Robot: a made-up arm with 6 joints. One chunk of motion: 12 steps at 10 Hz.
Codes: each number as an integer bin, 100 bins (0 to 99) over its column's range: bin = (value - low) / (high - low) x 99, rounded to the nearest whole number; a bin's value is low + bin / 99 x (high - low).
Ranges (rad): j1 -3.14..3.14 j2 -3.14..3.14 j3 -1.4..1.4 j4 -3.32..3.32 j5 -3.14..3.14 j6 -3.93..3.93
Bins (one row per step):
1: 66 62 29 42 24 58
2: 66 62 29 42 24 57
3: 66 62 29 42 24 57
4: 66 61 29 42 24 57
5: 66 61 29 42 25 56
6: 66 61 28 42 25 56
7: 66 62 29 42 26 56
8: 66 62 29 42 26 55
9: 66 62 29 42 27 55
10: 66 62 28 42 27 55
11: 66 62 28 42 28 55
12: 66 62 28 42 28 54
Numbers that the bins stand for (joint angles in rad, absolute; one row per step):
1: 1.0467 0.7929 -0.5798 -0.5030 -1.6176 0.6748
2: 1.0467 0.7929 -0.5798 -0.5030 -1.6176 0.5955
3: 1.0467 0.7929 -0.5798 -0.5030 -1.6176 0.5955
4: 1.0467 0.7295 -0.5798 -0.5030 -1.6176 0.5955
5: 1.0467 0.7295 -0.5798 -0.5030 -1.5541 0.5161
6: 1.0467 0.7295 -0.6081 -0.5030 -1.5541 0.5161
7: 1.0467 0.7929 -0.5798 -0.5030 -1.4907 0.5161
8: 1.0467 0.7929 -0.5798 -0.5030 -1.4907 0.4367
9: 1.0467 0.7929 -0.5798 -0.5030 -1.4273 0.4367
10: 1.0467 0.7929 -0.6081 -0.5030 -1.4273 0.4367
11: 1.0467 0.7929 -0.6081 -0.5030 -1.3638 0.4367
12: 1.0467 0.7929 -0.6081 -0.5030 -1.3638 0.3573

